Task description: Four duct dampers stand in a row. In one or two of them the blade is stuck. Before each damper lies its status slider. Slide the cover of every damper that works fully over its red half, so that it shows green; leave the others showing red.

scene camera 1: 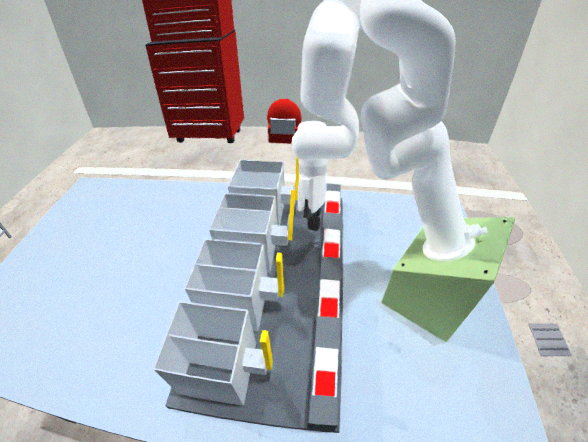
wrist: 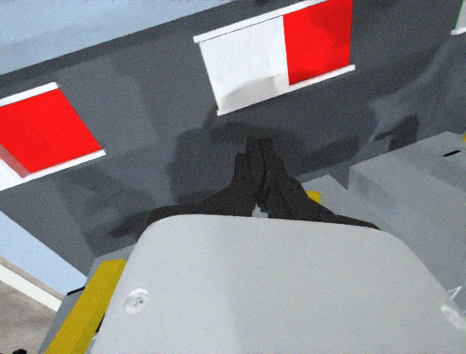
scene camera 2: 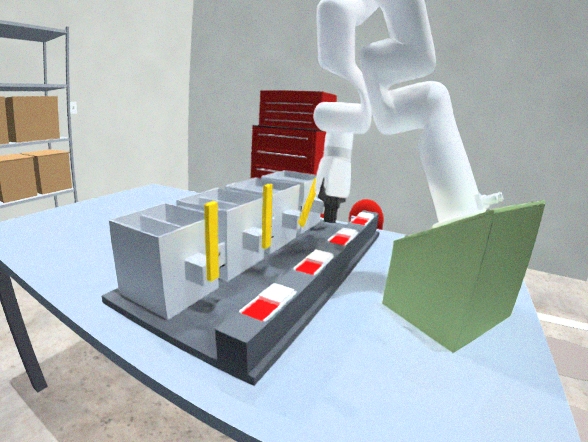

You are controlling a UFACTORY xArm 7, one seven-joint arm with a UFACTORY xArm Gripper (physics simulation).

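Places are measured from the arm's base along level axes (x up, y ahead, z left), in centimetres.
Pixels of known places: gripper, fingertip midpoint: point(scene camera 1: 313, 229) point(wrist: 255, 155) point(scene camera 2: 329, 222); arm's base at its link origin: point(scene camera 1: 448, 246) point(scene camera 2: 462, 222).
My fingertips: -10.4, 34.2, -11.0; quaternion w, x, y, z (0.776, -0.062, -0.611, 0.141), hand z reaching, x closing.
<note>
Ahead of a thing's pixels: the offset from my fingertips to its top centre, as dx, dy, dz. "spot": to the spot under its first point. Level surfaces: height alone.
Four grey dampers {spot: +2.3, +14.7, +49.1} point(scene camera 1: 205, 387) point(scene camera 2: 137, 270) stand in a row on a dark base. The nearest lever {+13.0, +4.0, +40.9} point(scene camera 1: 266, 350) point(scene camera 2: 212, 241) and second lever {+13.0, +5.1, +22.5} point(scene camera 1: 280, 275) point(scene camera 2: 267, 216) stand upright. The third lever point(scene camera 1: 291, 215) point(scene camera 2: 307, 202) is tilted. The farthest lever {+12.7, +7.5, -16.3} point(scene camera 1: 297, 179) point(wrist: 90, 305) is hidden in scene camera 2. The nearest slider {spot: -1.9, -8.1, +42.6} point(scene camera 1: 325, 383) point(scene camera 2: 260, 310), second slider {spot: -1.9, -7.0, +24.2} point(scene camera 1: 329, 307) point(scene camera 2: 309, 266), third slider {spot: -1.9, -5.8, +5.8} point(scene camera 1: 331, 250) point(scene camera 2: 340, 240) point(wrist: 320, 42) and farthest slider {spot: -1.9, -4.6, -13.3} point(scene camera 1: 332, 206) point(scene camera 2: 360, 220) point(wrist: 47, 130) show red beside white covers. My gripper point(scene camera 1: 313, 227) point(scene camera 2: 330, 220) point(wrist: 255, 155) is shut and empty, between the far levers and the slider rail.
The raised slider rail {spot: -1.9, -7.3, +31.6} point(scene camera 1: 327, 335) point(scene camera 2: 295, 300) runs along the row. The green arm base point(scene camera 1: 430, 300) point(scene camera 2: 440, 285) stands right of it on the blue table {dx -9.9} point(scene camera 1: 100, 280) point(scene camera 2: 350, 380). A red tool cabinet point(scene camera 1: 195, 90) point(scene camera 2: 287, 145) stands behind the table.
</note>
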